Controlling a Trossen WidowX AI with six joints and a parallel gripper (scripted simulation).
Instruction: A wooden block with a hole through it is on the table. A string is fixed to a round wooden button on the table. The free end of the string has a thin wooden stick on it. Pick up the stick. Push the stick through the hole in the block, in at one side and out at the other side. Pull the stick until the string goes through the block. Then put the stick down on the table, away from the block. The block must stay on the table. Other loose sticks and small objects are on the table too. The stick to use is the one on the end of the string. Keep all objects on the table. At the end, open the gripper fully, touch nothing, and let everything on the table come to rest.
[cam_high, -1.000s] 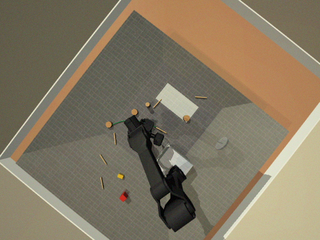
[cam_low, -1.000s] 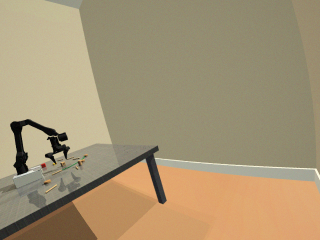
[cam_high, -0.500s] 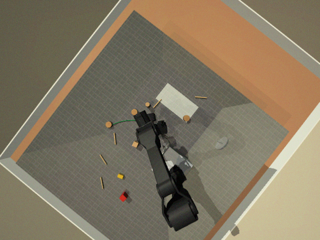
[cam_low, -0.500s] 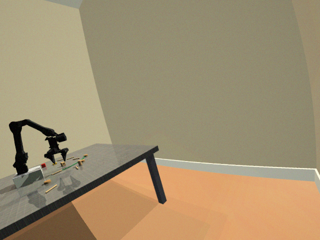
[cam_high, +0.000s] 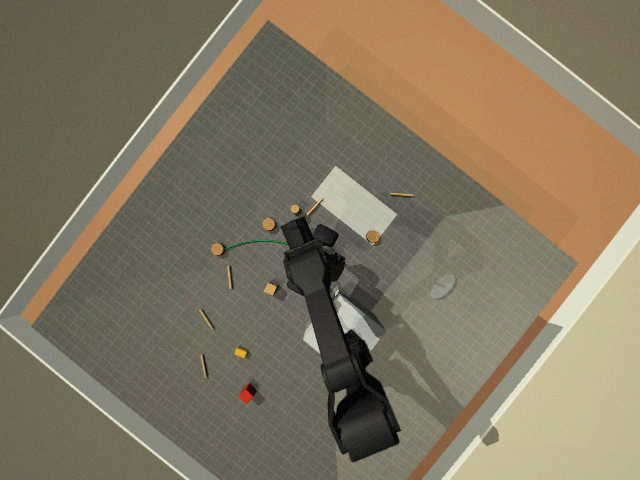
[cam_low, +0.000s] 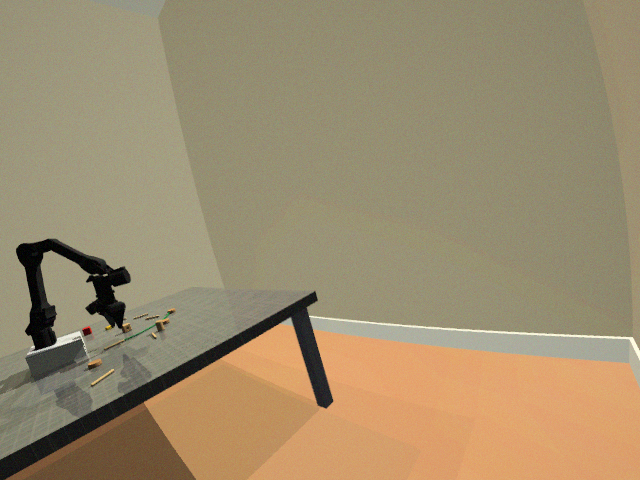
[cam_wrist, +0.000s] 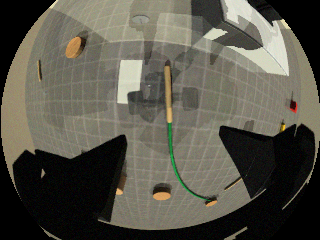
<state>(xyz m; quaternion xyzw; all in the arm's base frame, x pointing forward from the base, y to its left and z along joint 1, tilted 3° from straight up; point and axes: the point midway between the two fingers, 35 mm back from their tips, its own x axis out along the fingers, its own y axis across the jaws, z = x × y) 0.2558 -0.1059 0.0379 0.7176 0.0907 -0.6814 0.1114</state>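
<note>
Right now the thin wooden stick is 2 cm behind my gripper tip and 6 cm below it. Round my gripper tip: yellow cube 5 cm behind, 39 cm to the left, 5 cm below; then round button 24 cm ahead, 20 cm to the left, 5 cm below; then wooden block 3 cm ahead, 17 cm to the left, 5 cm below.
</note>
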